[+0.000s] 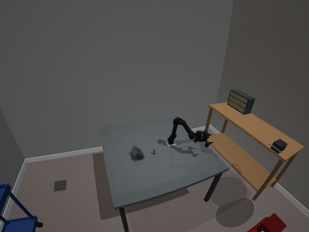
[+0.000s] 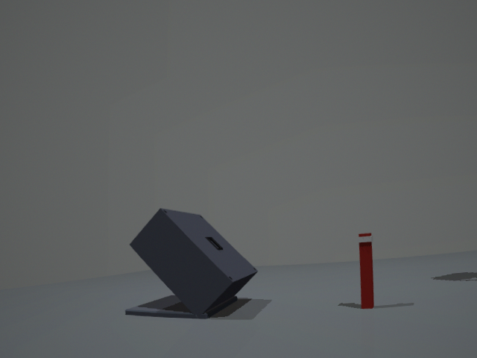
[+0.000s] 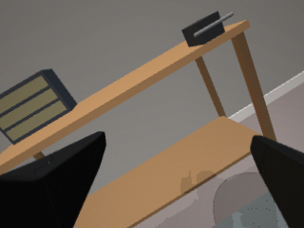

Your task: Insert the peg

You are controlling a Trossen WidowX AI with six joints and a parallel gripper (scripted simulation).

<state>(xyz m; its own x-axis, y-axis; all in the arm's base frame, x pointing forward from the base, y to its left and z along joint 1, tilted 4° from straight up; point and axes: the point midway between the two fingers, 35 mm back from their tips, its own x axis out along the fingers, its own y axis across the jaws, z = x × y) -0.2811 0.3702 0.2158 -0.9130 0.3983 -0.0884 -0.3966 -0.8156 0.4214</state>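
The red square peg is 580 mm ahead of my gripper tip, 310 mm to the right of it and 190 mm below it. Also, from my gripper tip: sloped grey panel: 770 mm ahead, 350 mm to the right, 190 mm below; then thin base plate: 790 mm ahead, 350 mm to the right, 240 mm below.
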